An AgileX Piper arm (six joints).
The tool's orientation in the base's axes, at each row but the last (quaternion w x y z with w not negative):
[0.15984 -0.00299 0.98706 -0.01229]
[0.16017 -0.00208 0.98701 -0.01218]
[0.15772 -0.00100 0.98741 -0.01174]
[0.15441 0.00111 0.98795 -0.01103]
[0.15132 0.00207 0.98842 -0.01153]
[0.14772 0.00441 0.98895 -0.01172]
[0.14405 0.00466 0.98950 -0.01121]
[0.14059 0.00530 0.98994 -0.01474]
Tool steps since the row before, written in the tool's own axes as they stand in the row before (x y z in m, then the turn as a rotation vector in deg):
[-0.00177 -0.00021 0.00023 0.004 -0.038 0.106]
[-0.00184 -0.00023 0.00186 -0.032 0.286 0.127]
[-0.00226 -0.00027 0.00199 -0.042 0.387 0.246]
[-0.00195 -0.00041 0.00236 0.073 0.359 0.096]
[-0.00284 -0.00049 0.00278 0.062 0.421 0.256]
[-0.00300 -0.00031 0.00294 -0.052 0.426 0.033]
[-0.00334 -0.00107 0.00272 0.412 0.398 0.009]
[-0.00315 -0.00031 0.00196 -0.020 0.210 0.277]
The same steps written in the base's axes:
[0.00175 -0.00020 0.00035 0.030 -0.040 -0.101]
[0.00233 -0.00026 -0.00118 0.070 0.283 -0.117]
[0.00277 -0.00030 -0.00118 0.117 0.382 -0.230]
[0.00257 -0.00046 -0.00164 -0.038 0.357 -0.121]
[0.00354 -0.00056 -0.00179 0.021 0.415 -0.272]
[0.00372 -0.00040 -0.00193 0.065 0.425 -0.026]
[0.00396 -0.00115 -0.00163 -0.387 0.400 -0.134]
[0.00357 -0.00039 -0.00100 0.099 0.201 -0.266]

